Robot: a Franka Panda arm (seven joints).
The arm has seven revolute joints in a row. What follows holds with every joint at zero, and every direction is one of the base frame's.
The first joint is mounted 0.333 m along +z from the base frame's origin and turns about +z.
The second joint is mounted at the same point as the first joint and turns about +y.
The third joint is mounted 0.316 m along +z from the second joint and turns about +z.
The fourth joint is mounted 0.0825 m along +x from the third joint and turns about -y.
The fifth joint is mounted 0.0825 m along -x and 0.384 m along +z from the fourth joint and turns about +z.
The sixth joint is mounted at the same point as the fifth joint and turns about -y.
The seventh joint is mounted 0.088 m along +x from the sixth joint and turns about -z.
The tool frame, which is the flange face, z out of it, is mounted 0.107 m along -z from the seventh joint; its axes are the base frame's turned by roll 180, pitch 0 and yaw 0 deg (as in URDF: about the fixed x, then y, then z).
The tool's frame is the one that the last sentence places.
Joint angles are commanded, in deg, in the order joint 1, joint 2, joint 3, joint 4, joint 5, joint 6, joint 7. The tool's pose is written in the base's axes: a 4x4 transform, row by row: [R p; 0 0 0 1], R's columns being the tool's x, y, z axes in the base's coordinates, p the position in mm. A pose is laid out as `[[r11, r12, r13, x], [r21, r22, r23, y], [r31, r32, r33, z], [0, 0, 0, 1]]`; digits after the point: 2 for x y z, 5 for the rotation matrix.
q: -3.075 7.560 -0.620 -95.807 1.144 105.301 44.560
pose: [[0.66201, -0.74868, 0.03488, 606.45], [-0.74941, -0.66192, 0.01562, -37.24], [0.01139, -0.03648, -0.99927, 522.94], [0, 0, 0, 1]]
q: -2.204 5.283 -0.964 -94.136 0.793 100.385 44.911
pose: [[0.66637, -0.74542, 0.01753, 592.54], [-0.74562, -0.66628, 0.01111, -31.17], [0.00339, -0.02047, -0.99978, 553.12], [0, 0, 0, 1]]
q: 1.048 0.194 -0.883 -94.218 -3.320 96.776 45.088
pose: [[0.71058, -0.70239, 0.04154, 565.14], [-0.70013, -0.71170, -0.05744, -3.91], [0.06991, 0.01173, -0.99748, 598.32], [0, 0, 0, 1]]
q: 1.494 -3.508 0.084 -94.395 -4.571 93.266 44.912
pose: [[0.72747, -0.68474, 0.04374, 540.63], [-0.68078, -0.72827, -0.07848, 6.80], [0.08559, 0.02732, -0.99596, 627.07], [0, 0, 0, 1]]
